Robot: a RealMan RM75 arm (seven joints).
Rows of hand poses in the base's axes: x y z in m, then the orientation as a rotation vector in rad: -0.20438, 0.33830, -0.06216, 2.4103, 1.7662, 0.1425; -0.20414, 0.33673, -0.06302, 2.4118, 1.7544, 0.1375; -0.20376, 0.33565, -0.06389, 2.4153, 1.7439, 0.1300; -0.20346, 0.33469, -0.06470, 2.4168, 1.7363, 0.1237; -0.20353, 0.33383, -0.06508, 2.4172, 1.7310, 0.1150; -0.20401, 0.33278, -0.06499, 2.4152, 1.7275, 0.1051; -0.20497, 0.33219, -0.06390, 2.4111, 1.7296, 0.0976; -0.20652, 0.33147, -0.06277, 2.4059, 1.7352, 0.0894; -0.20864, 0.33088, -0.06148, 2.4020, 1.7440, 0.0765; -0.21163, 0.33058, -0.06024, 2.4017, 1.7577, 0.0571; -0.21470, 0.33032, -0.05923, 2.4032, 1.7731, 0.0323; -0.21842, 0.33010, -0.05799, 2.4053, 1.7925, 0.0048
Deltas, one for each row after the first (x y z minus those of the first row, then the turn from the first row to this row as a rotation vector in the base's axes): 0.00024, -0.00157, -0.00086, -0.0061, -0.0012, -0.0074; 0.00062, -0.00265, -0.00173, -0.0113, 0.0004, -0.0150; 0.00092, -0.00361, -0.00254, -0.0162, 0.0015, -0.0202; 0.00085, -0.00447, -0.00292, -0.0218, 0.0041, -0.0238; 0.00037, -0.00552, -0.00283, -0.0288, 0.0070, -0.0256; -0.00059, -0.00611, -0.00174, -0.0339, 0.0097, -0.0233; -0.00214, -0.00683, -0.00061, -0.0385, 0.0136, -0.0187; -0.00426, -0.00742, 0.00068, -0.0428, 0.0218, -0.0130; -0.00725, -0.00772, 0.00192, -0.0452, 0.0369, -0.0061; -0.01032, -0.00798, 0.00293, -0.0476, 0.0565, 0.0008; -0.01404, -0.00820, 0.00417, -0.0487, 0.0794, 0.0095
